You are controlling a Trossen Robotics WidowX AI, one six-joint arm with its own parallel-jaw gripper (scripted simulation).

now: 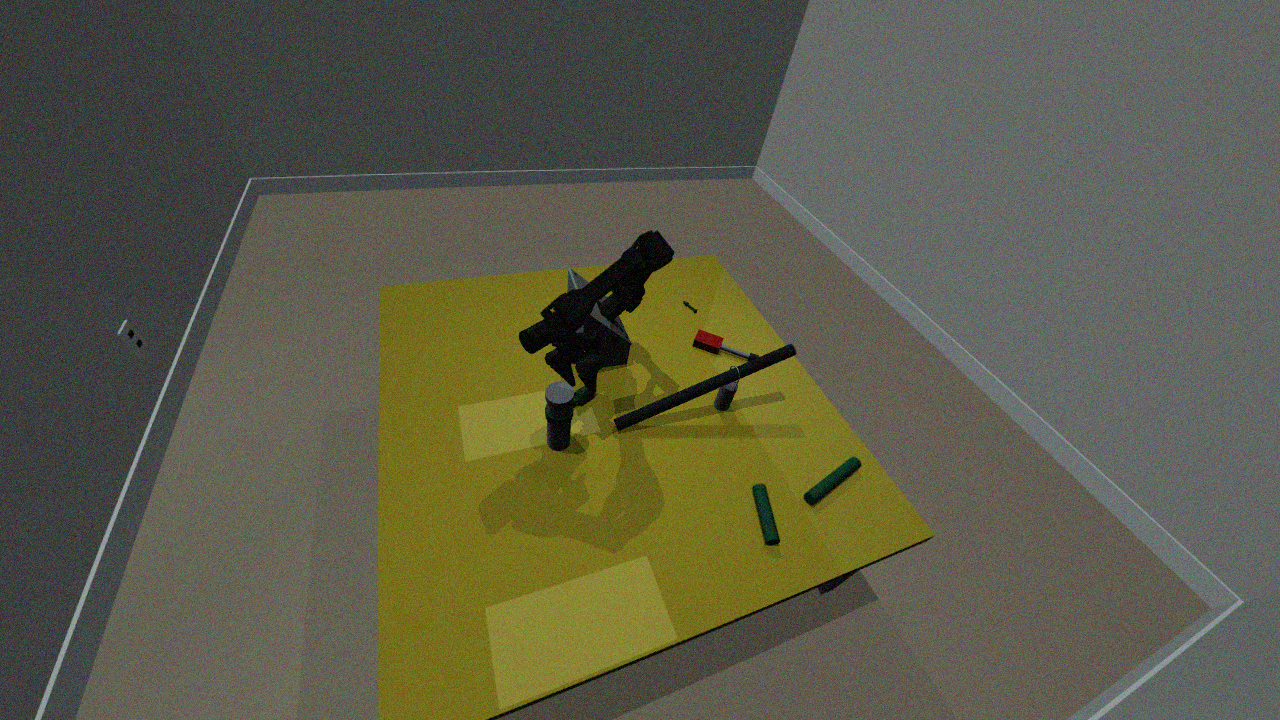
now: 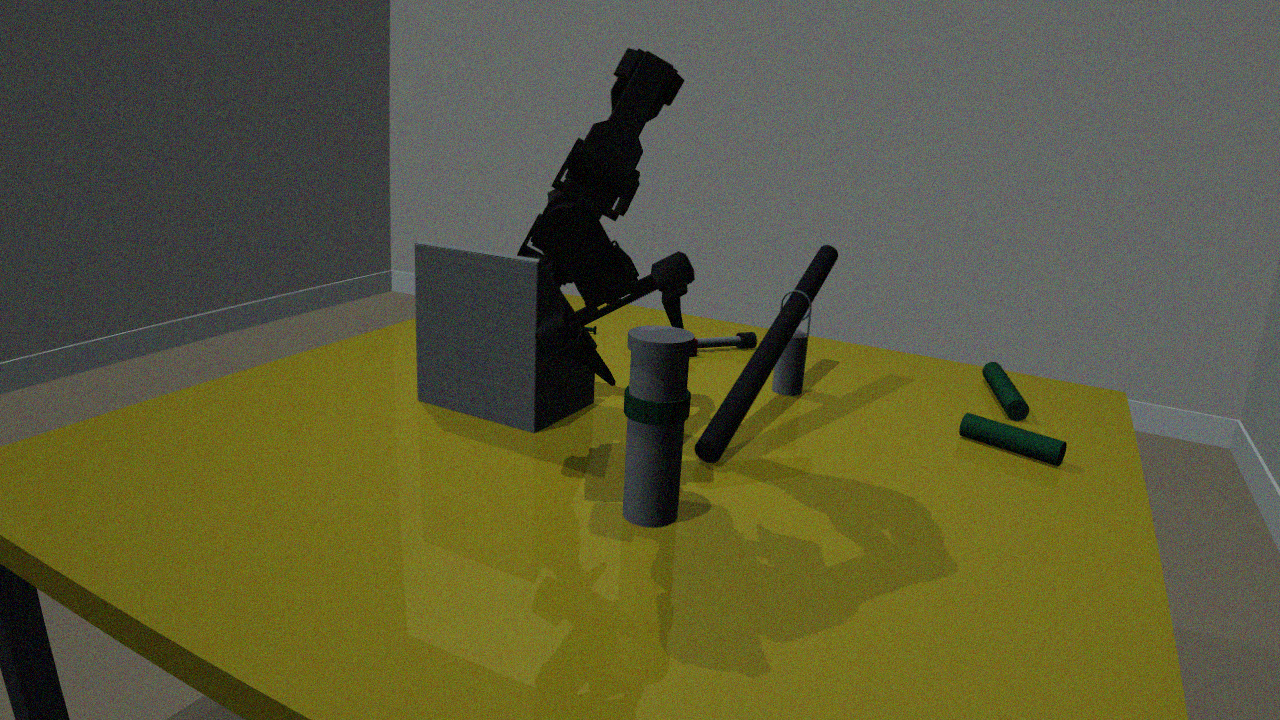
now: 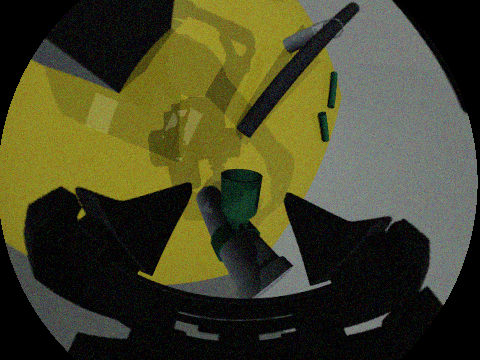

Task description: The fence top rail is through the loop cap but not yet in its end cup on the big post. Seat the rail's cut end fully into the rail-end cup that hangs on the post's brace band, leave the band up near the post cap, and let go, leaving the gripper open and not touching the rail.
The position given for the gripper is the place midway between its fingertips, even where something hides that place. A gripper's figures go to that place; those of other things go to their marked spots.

The gripper [image 1: 583, 389] is 1.18 m from the lens. A black rail [image 1: 629, 419]: 1.26 m from the lens. A red-handled tool [image 1: 706, 341]: 1.55 m from the lens. A big grey post [image 1: 559, 395] is 1.08 m from the lens. The marked spots on the big grey post and the red-handled tool are 0.64 m apart.
